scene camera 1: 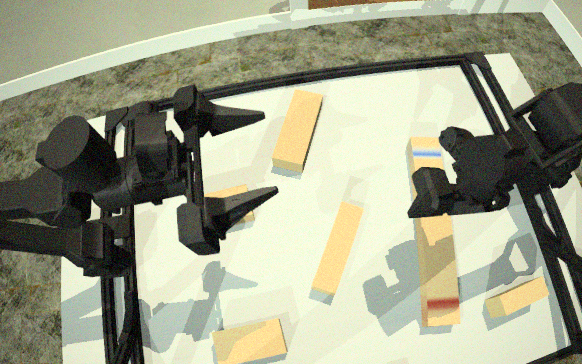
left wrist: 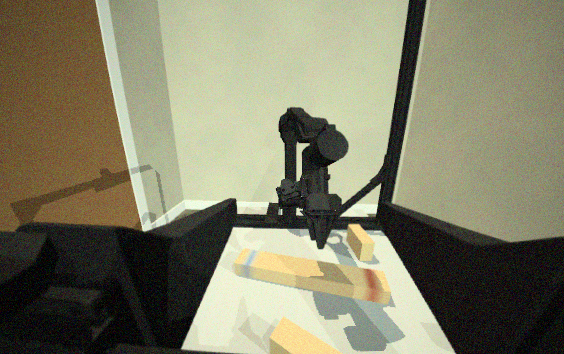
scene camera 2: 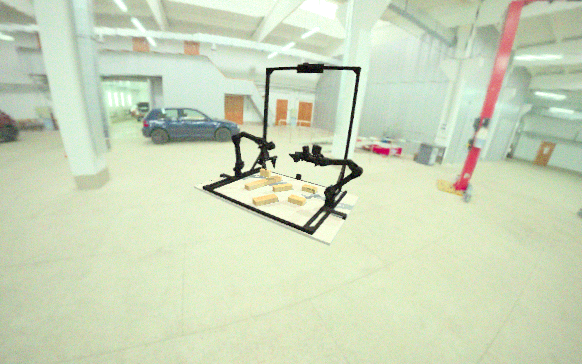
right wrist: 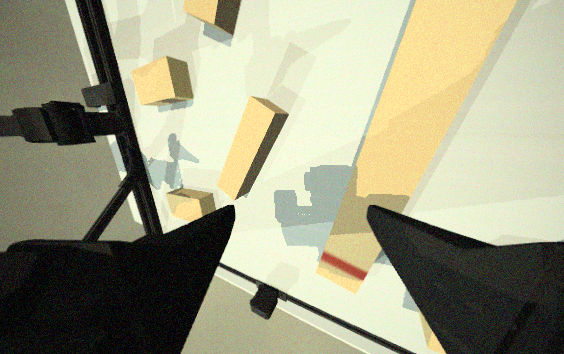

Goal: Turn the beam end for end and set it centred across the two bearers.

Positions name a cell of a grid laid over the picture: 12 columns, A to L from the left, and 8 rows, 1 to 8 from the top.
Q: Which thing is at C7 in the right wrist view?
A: My right gripper.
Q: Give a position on a beam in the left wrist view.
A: At H7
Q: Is my right gripper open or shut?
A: Open.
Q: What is my left gripper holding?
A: Nothing.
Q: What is my right gripper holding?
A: Nothing.
